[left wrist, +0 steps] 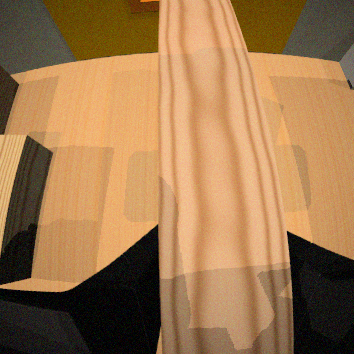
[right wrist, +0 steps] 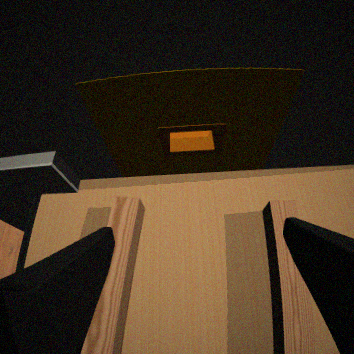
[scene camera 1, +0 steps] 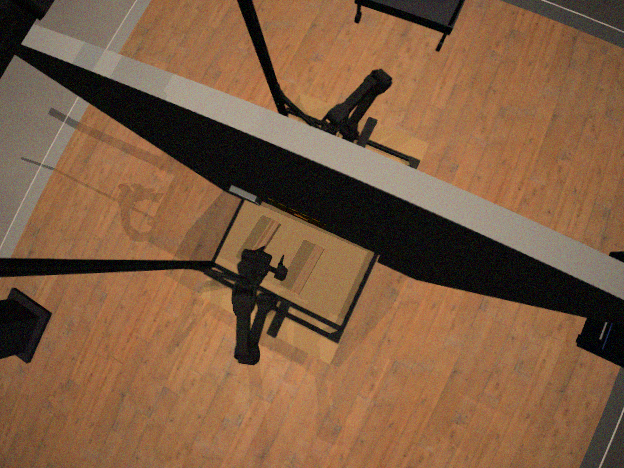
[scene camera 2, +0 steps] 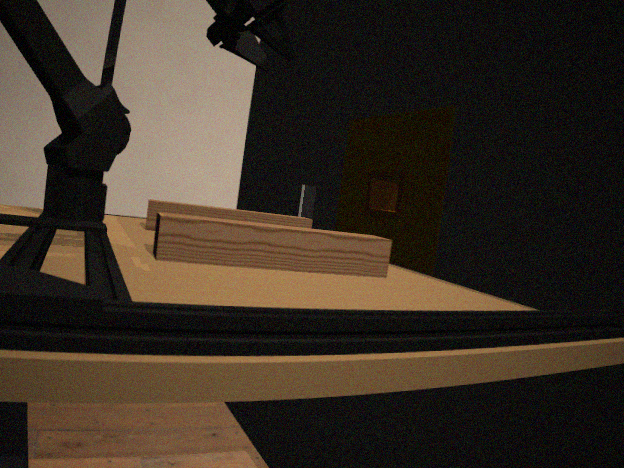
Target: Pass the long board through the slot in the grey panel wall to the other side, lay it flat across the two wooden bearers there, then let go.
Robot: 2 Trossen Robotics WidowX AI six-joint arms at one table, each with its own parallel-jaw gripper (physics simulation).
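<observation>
The long board (left wrist: 215, 125) runs up the left wrist view, above the table. My left gripper (left wrist: 208, 227) is shut on it; its far end is out of view. The slot (scene camera 2: 384, 195) (left wrist: 144, 7) (right wrist: 192, 141) opens in a yellow patch of the panel wall (scene camera 1: 453, 201) (scene camera 2: 529, 151); the board hides part of it in the left wrist view. My right gripper (scene camera 1: 273, 251) (scene camera 2: 272, 55) (right wrist: 199, 232) is open and empty, above the table on the bearers' side. One bearer (scene camera 1: 272, 234) (scene camera 2: 226, 214) (right wrist: 125, 250) and the other bearer (scene camera 1: 313, 261) (scene camera 2: 272, 249) (right wrist: 281, 245) stand parallel, apart.
A small grey block (scene camera 1: 245, 193) (scene camera 2: 308, 201) (right wrist: 30, 161) is against the wall beside the bearers' table. On the other side, a wooden block (left wrist: 12, 190) stands left of the board. The left arm (scene camera 1: 352, 105) shows beyond the wall in scene camera 1. Black rails edge the tables.
</observation>
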